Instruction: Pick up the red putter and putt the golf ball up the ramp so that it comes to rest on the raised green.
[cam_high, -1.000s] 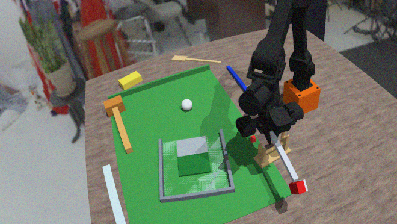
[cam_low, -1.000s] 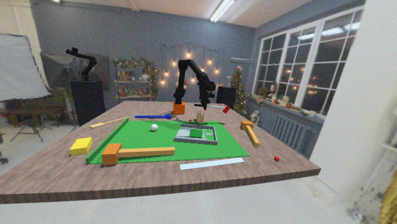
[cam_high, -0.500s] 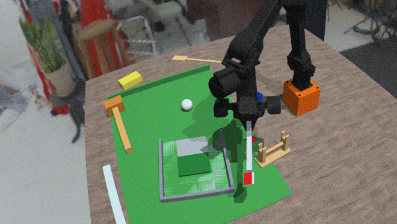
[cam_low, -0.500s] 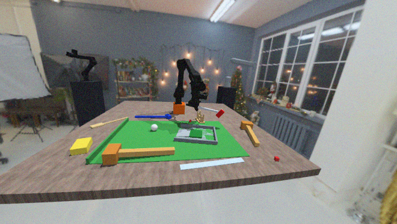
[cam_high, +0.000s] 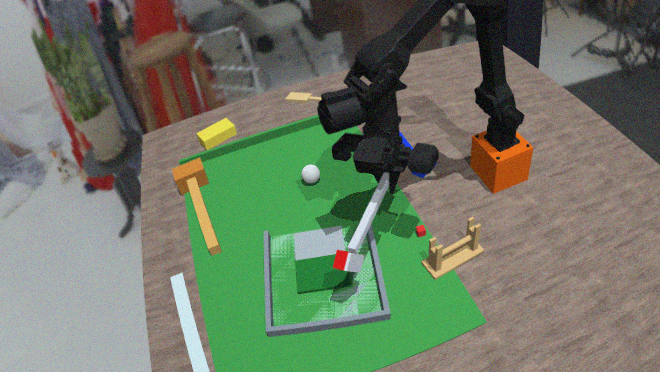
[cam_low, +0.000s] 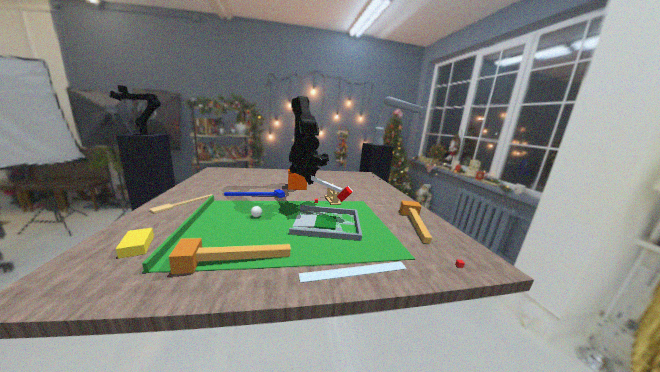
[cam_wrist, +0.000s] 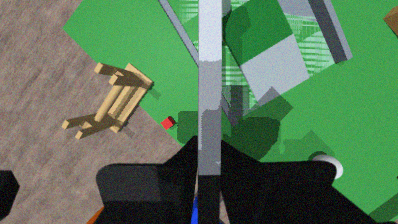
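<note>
My gripper tip is 50 mm short of the red putter, 40 mm to the right of it and 20 mm below it. The rest, counted from my gripper tip: white golf ball (90 mm ahead, 230 mm to the right, 90 mm below); wooden stand (70 mm behind, 130 mm to the left, 70 mm below); green mat (170 mm ahead, 90 mm to the right, 110 mm below).
</note>
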